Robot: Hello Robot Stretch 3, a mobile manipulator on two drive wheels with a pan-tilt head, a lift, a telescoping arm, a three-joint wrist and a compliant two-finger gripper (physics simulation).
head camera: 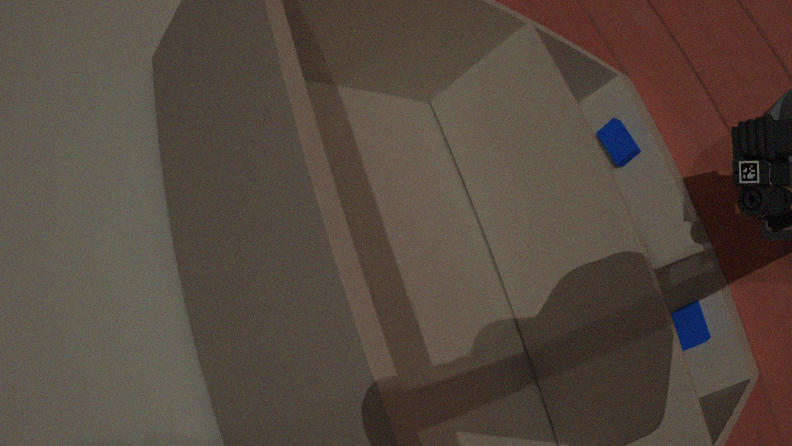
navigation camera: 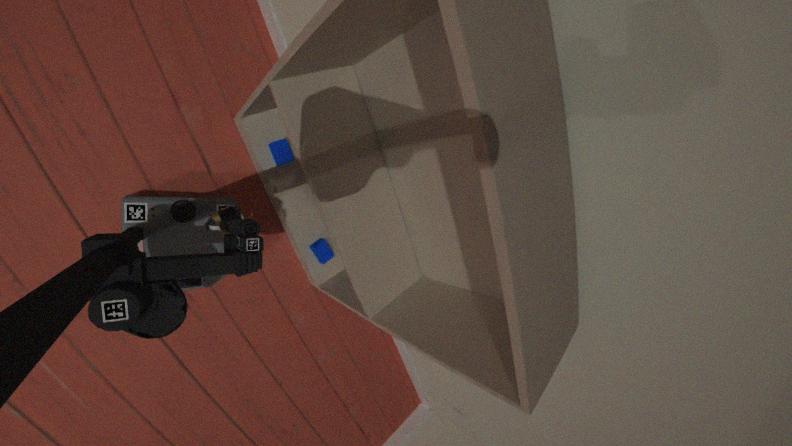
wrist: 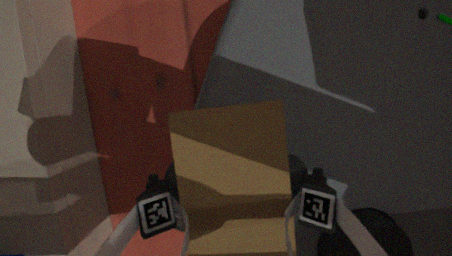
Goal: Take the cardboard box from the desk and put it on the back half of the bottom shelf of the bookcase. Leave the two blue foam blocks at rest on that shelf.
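Places are measured from the robot's base along level axes (x ahead, y left, z up), in millimetres.
Pixels of known places: robot's base, origin of the base link: (navigation camera: 183,210).
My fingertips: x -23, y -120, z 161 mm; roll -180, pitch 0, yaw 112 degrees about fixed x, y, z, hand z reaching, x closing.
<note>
Ahead of a thing's pixels: the offset from my fingertips to its top centre. Level surfaces: height alone.
My gripper (wrist: 237,175) is shut on the tan cardboard box {dx -8, dy -7, dz +61 mm} (wrist: 232,155), which sits between both fingers in the wrist view. In the navigation camera, the gripper (navigation camera: 227,218) is drawn in over the robot's base, outside the bookcase (navigation camera: 488,185) (head camera: 310,132); the box is mostly hidden there. In the head view, part of the wrist shows at the right edge. Two blue foam blocks lie apart on the bottom shelf {dz -61 mm} (head camera: 662,221) (navigation camera: 304,221): one blue block {dx -144, dy -399, dz -16 mm} (head camera: 617,142) (navigation camera: 322,250) and another blue block {dx +260, dy -210, dz -16 mm} (head camera: 691,326) (navigation camera: 281,151). The desk does not show.
The grey robot base (navigation camera: 188,238) (wrist: 380,150) is beneath the arm. Red plank floor {dz -161 mm} (navigation camera: 55,138) (wrist: 125,135) lies between the base and the bookcase's open front. The upper board and side panels frame the bookcase. The pale wall (head camera: 72,221) (navigation camera: 681,249) is behind it. Arm shadows cross the shelves.
</note>
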